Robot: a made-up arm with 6 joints.
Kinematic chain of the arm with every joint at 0, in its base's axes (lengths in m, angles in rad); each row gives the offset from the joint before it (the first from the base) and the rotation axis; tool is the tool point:
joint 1: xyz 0 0 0.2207 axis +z
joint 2: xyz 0 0.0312 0 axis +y
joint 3: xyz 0 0 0.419 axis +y
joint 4: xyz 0 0 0.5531 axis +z
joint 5: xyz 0 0 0 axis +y
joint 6: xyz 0 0 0.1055 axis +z
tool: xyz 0 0 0
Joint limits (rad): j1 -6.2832..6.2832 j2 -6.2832..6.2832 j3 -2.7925..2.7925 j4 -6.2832..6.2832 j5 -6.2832..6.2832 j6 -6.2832..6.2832
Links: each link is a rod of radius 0.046 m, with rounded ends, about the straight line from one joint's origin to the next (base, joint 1, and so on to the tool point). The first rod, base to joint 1, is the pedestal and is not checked.
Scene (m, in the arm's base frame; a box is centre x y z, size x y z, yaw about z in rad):
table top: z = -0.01
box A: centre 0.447 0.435 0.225 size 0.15 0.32 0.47 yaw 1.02
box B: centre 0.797 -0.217 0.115 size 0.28 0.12 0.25 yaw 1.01
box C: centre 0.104 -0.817 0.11 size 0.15 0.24 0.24 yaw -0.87
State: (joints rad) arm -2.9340 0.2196 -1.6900 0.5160 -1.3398 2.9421
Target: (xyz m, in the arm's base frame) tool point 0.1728 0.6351 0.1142
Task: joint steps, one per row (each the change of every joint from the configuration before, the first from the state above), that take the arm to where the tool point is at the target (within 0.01 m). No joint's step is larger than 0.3 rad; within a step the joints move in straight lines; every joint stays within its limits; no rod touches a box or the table.
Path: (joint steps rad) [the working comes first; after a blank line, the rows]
Joints at the target: -1.8767 -0.6452 -1.6223 0.6362 -1.1694 2.9421
Straight joint move there: touches box A.

1: 0.2217 0.0518 0.0007 0.0200 -0.1415 0.0111
2: 0.2217 0.0519 0.0007 0.0200 -0.1416 0.0111
3: 0.2217 0.0518 0.0007 0.0200 -0.1415 0.0111
4: 0.2970 -0.1355 -0.0853 -0.1078 -0.0184 0.0503
5: 0.2970 -0.1356 -0.0854 -0.1079 -0.0183 0.0504
6: 0.2970 -0.1355 -0.0854 -0.1078 -0.0183 0.0504
7: 0.2969 -0.1356 -0.0854 -0.1079 -0.0183 0.0504
8: 0.2970 -0.1355 -0.0854 -0.1078 -0.0183 0.0504
9: 0.2970 -0.1356 -0.0854 -0.1079 -0.0183 0.0504
10: -0.2779 -0.0414 0.1156 0.1415 0.1410 -0.0671
11: -0.2780 -0.0414 0.1155 0.1415 0.1410 -0.0671
12: -0.2779 -0.0414 0.1156 0.1414 0.1409 -0.0672
13: -0.2780 -0.0414 0.1156 0.1415 0.1410 -0.0671
14: -0.2779 -0.0414 0.1156 0.1414 0.1410 -0.0671

